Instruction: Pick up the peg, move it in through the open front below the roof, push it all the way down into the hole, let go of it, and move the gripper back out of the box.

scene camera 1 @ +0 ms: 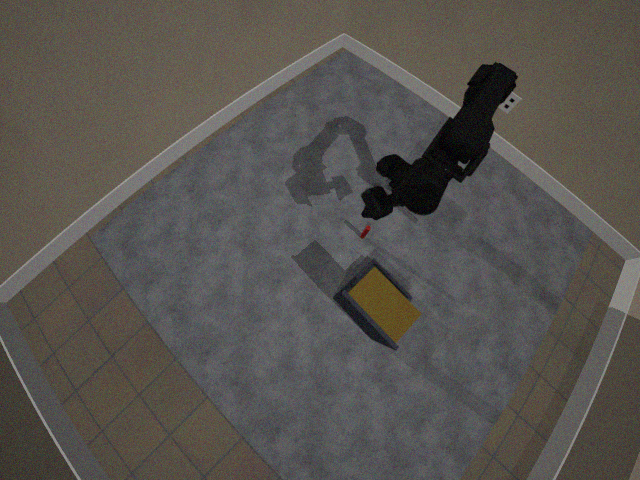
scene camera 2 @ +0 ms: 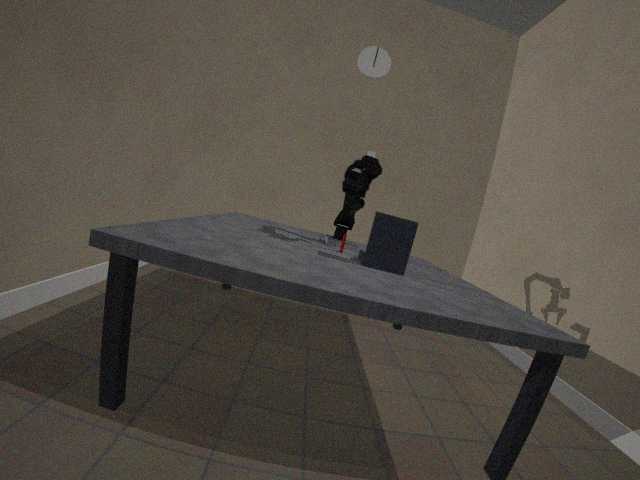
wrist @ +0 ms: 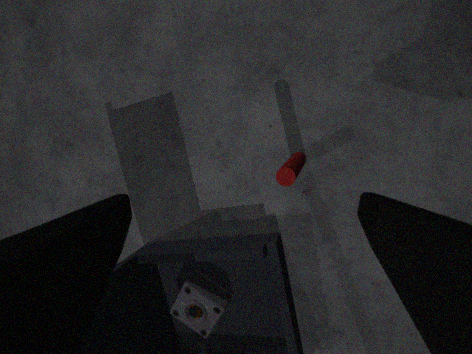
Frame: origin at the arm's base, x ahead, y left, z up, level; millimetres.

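Seen in the pictures: gripper, fingertip midpoint: (scene camera 2: 348, 211) (wrist: 246, 204); arm's base, origin of the base link: (scene camera 2: 338, 239).
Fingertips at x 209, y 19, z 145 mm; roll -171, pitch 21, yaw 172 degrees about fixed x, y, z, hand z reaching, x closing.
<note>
Pixels of each thing's middle, then the offset from my fingertips to it. "spot": a spot on its surface instead. Level surfaces: height alone.
- red peg, body centre: (wrist: 293, 166) (scene camera 1: 365, 232) (scene camera 2: 343, 243) dx +2, dy +10, dz -138 mm
- grey table, its level: dz -178 mm
- dark box, body centre: (scene camera 1: 381, 295) (scene camera 2: 386, 241) dx +106, dy +173, dz -77 mm
- yellow roof, surface spot: (scene camera 1: 385, 305) spot: dx +141, dy +179, dz +24 mm
- white plate with the hole, body centre: (wrist: 200, 304) dx +122, dy +164, dz -154 mm
The red peg (scene camera 1: 365, 231) (scene camera 2: 342, 244) (wrist: 291, 169) stands upright on the grey table (scene camera 1: 223, 267) (scene camera 2: 223, 248). My gripper (scene camera 1: 371, 206) (scene camera 2: 340, 232) (wrist: 246, 204) is open and empty. It hangs just above the peg, which in the wrist view lies a little right of centre and beyond the fingertips. The dark box (scene camera 1: 360, 315) (scene camera 2: 390, 243) (wrist: 270, 256) with a yellow roof (scene camera 1: 385, 305) stands close by the peg. In the wrist view a white plate with the hole (wrist: 194, 311) shows inside the box.
The arm's base stands at the far table edge (scene camera 1: 509, 102). A white skirting (scene camera 1: 223, 114) runs along the wall beyond the table. A round clock (scene camera 2: 374, 61) hangs on the wall.
</note>
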